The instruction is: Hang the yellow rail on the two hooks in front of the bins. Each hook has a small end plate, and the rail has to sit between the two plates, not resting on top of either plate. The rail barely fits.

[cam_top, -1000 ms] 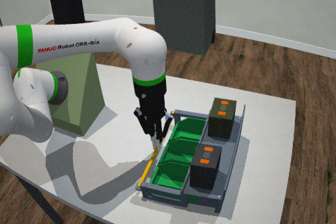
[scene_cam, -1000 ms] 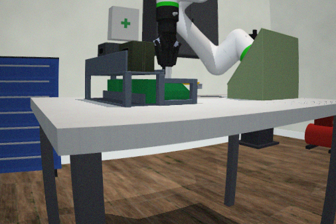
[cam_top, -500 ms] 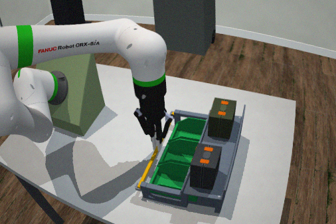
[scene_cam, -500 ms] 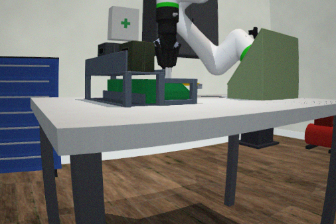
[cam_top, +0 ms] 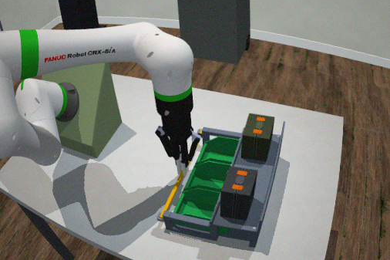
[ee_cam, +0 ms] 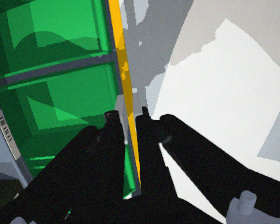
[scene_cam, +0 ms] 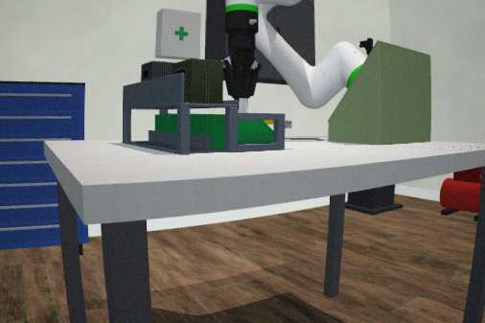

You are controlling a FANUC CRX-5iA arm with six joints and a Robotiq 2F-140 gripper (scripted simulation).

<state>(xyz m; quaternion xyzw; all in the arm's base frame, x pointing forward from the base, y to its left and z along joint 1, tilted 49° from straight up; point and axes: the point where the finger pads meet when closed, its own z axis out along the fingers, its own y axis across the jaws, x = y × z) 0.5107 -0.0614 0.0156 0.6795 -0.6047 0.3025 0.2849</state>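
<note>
Now: hand 3 cm above the yellow rail.
</note>
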